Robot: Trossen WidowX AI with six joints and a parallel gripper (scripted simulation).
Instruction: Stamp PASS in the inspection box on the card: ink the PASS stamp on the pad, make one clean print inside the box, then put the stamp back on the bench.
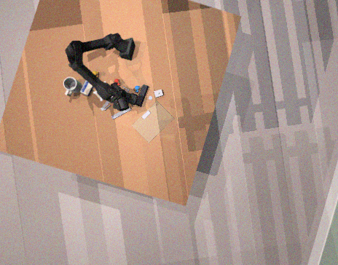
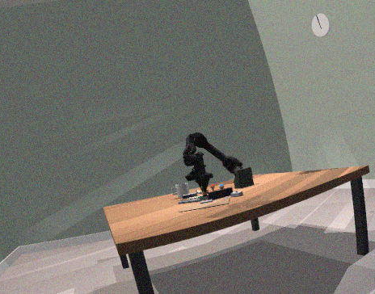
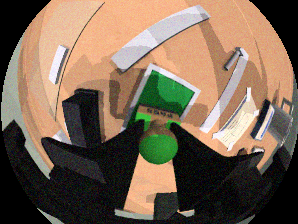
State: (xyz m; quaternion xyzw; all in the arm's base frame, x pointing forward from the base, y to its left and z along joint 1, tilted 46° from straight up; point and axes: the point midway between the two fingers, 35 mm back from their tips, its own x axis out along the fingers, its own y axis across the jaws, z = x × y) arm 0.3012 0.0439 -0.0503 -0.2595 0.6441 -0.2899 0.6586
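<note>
The green ink pad lies 3 cm below my gripper tip. The rest, counted from my gripper tip: black bar (10 cm to the left, 5 cm behind, 2 cm below); blue-knobbed stamp (8 cm behind, 6 cm to the left, 2 cm below); red-knobbed stamp (9 cm behind, 7 cm to the right, 2 cm below).
</note>
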